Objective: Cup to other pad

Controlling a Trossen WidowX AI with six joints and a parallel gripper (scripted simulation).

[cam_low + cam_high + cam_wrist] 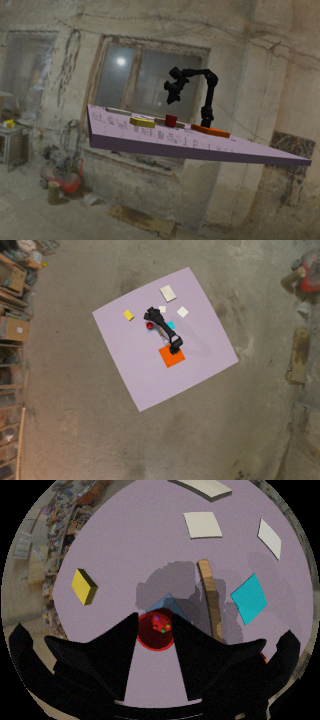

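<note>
Right now the cup is 110 mm below my gripper tip, 40 mm to the left of it and 30 mm behind it. Round my gripper tip: wooden bar (140 mm below, 60 mm to the right, 60 mm behind); then blue pad (150 mm below, 40 mm to the left, 40 mm behind); then cyan pad (170 mm to the right, 150 mm below, 80 mm behind).
</note>
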